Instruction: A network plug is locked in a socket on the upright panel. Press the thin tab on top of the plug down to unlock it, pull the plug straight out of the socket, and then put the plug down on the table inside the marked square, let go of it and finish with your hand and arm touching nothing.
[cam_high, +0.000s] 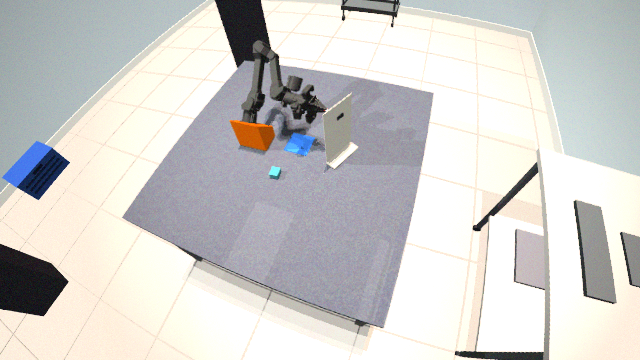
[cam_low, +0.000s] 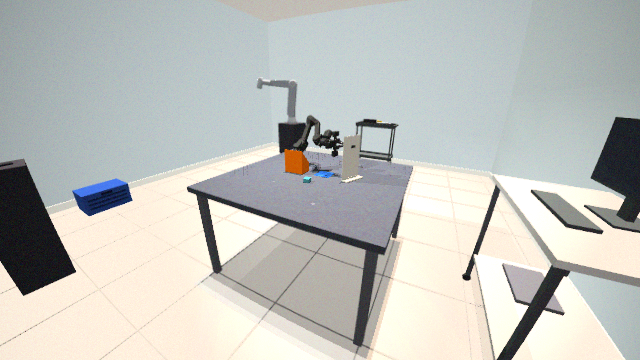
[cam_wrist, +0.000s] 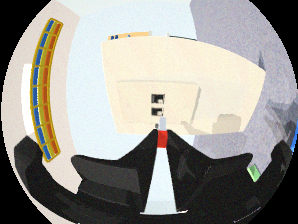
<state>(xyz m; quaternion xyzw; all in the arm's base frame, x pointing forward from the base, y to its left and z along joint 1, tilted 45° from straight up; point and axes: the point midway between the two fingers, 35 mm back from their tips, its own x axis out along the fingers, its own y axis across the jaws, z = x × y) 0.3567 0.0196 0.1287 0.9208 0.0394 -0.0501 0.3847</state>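
My gripper tip is now 230 mm above the blue marked square, 140 mm past it and 50 mm to the left of it. From my gripper tip the other things lie so: pale upright panel (90 mm below, 70 mm ahead, 20 mm to the right).
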